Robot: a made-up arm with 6 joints. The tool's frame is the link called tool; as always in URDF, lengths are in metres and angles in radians. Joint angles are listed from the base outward. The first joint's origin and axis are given. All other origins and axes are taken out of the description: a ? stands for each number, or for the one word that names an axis. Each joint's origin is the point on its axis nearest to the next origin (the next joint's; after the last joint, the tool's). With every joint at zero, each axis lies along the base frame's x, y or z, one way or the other. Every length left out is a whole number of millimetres.
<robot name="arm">
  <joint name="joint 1" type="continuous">
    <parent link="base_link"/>
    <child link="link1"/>
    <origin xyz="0 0 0.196" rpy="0 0 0"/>
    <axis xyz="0 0 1"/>
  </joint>
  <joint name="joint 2" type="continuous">
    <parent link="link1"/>
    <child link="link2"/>
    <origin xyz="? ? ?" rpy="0 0 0"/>
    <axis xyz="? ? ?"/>
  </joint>
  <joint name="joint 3" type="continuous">
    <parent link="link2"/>
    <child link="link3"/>
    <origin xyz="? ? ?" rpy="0 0 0"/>
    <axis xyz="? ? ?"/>
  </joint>
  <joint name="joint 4" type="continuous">
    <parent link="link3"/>
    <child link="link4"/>
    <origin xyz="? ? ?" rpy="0 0 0"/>
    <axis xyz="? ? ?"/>
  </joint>
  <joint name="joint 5" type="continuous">
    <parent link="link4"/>
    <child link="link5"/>
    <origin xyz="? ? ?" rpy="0 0 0"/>
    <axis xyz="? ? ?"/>
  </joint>
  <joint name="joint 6" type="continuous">
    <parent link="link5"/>
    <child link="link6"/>
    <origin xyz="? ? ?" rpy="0 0 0"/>
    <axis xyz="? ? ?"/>
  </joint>
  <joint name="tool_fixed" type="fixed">
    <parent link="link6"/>
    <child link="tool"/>
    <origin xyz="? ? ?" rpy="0 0 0"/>
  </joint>
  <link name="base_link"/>
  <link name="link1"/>
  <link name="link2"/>
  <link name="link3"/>
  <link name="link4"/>
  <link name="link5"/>
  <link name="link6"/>
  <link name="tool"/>
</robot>
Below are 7 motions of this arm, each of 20 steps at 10 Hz.
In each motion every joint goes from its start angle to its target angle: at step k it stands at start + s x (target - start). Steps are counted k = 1, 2, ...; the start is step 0. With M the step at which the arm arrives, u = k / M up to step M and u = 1 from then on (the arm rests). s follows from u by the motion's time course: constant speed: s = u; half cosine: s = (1 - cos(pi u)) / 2; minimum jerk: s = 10 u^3 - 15 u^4 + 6 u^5.
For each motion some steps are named. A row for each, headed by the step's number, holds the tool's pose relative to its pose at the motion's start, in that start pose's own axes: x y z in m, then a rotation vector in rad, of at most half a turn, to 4 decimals.
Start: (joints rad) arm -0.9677 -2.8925 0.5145 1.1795 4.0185 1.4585
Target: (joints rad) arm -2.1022 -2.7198 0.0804 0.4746 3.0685 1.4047
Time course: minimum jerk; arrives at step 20
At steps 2, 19, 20:
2: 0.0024 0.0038 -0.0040 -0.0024 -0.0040 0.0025
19: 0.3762 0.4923 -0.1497 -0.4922 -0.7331 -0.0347
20: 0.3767 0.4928 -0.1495 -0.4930 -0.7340 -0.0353

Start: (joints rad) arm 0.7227 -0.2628 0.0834 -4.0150 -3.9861 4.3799
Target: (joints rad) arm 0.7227 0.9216 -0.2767 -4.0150 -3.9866 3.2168
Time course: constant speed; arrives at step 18
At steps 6, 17, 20:
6: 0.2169 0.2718 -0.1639 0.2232 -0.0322 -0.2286
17: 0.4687 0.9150 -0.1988 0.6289 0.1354 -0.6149
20: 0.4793 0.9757 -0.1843 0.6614 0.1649 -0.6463

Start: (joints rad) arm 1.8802 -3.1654 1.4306 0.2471 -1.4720 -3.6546
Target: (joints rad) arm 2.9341 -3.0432 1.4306 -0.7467 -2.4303 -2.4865
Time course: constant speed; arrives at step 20
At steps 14, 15, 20:
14: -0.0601 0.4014 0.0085 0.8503 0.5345 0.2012
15: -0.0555 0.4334 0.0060 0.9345 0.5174 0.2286
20: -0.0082 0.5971 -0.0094 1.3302 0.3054 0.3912

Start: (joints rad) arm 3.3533 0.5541 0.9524 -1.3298 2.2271 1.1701
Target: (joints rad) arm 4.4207 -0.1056 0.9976 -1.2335 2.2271 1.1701
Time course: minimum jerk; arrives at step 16
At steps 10, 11, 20:
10: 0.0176 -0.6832 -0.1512 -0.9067 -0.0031 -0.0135
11: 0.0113 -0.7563 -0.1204 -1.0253 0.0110 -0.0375
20: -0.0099 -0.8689 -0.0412 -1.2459 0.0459 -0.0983

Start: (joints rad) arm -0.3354 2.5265 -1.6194 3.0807 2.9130 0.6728
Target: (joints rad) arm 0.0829 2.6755 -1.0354 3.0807 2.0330 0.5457
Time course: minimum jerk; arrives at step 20
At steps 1, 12, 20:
1: 0.0000 -0.0005 0.0000 -0.0015 -0.0011 -0.0003
12: -0.0038 -0.3217 0.0358 -0.8955 -0.6780 -0.0273
20: 0.0021 -0.4880 0.1022 -1.2756 -1.0066 0.1004

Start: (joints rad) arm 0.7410 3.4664 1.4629 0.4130 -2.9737 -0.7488
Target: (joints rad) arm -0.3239 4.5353 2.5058 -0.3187 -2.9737 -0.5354
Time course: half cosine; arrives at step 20
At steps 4, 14, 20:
4: -0.1131 -0.0752 -0.0661 -0.1514 0.1639 0.1229
14: -0.6148 -0.6986 0.1930 -1.0116 1.4131 1.4134
20: -0.5418 -0.7939 0.3470 -1.2718 1.7525 1.8202

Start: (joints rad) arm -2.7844 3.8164 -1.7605 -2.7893 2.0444 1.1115
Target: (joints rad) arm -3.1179 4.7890 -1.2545 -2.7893 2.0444 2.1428
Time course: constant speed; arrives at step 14
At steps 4, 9, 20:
4: 0.1725 -0.1748 -0.1102 -0.3390 -0.1546 0.0720
9: 0.3236 -0.5055 -0.1346 -0.8246 -0.1472 0.1430
20: 0.3461 -0.8839 -0.0091 -1.2961 0.0952 0.1697

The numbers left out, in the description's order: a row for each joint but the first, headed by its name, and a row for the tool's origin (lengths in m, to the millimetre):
joint 2: xyz 0 0.032 0, axis 0 1 0
joint 3: xyz 0 0 0.558, axis 0 1 0
joint 4: xyz 0 0 0.69, axis 0 0 1
joint 5: xyz 0 0 0, axis 0 1 0
joint 6: xyz 0 0 0.132, axis 0 0 1
tool: xyz 0 0 0

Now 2 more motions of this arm.
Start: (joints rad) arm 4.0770 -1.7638 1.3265 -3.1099 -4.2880 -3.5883
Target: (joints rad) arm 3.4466 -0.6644 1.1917 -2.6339 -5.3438 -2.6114
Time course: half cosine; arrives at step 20
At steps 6, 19, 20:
6: 0.0204 0.1095 -0.2282 -0.1570 0.3896 0.2320
19: -0.1479 -0.1286 -1.1247 -0.1334 1.9151 0.3301
20: -0.1497 -0.1348 -1.1295 -0.1281 1.9244 0.3242

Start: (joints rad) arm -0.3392 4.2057 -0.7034 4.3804 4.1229 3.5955
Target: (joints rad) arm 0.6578 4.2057 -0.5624 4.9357 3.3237 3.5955
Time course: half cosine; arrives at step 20
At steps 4, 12, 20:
4: 0.0230 -0.0484 -0.0530 0.0348 0.0361 0.0397
12: 0.2725 -0.2393 -0.3768 0.1799 0.2248 0.2618
20: 0.5063 -0.2613 -0.5526 0.2389 0.3193 0.3814

